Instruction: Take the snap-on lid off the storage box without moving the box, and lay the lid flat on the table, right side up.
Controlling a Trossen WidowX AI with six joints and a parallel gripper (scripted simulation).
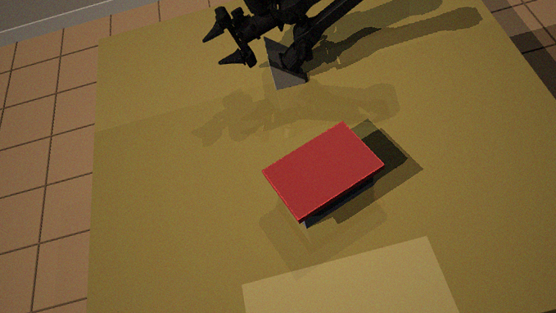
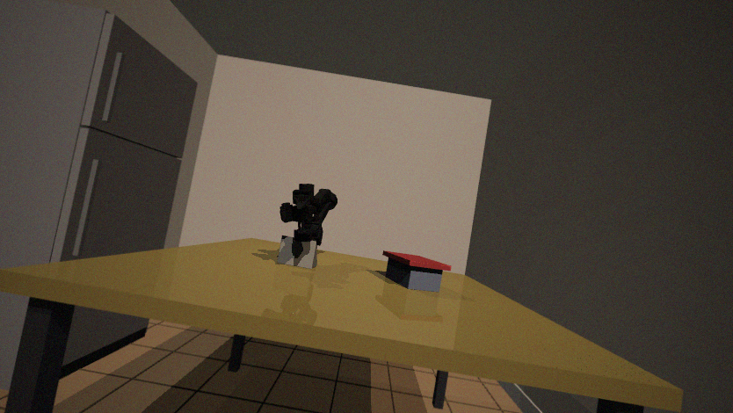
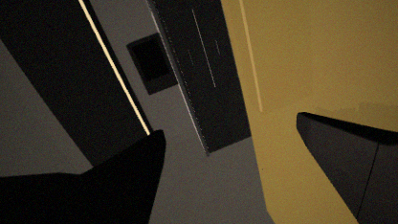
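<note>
The red lid lies 430 mm ahead of my gripper tip, 220 mm to the left of it and 80 mm below it. Round my gripper tip: blue-grey storage box (430 mm ahead, 220 mm to the left, 120 mm below).
</note>
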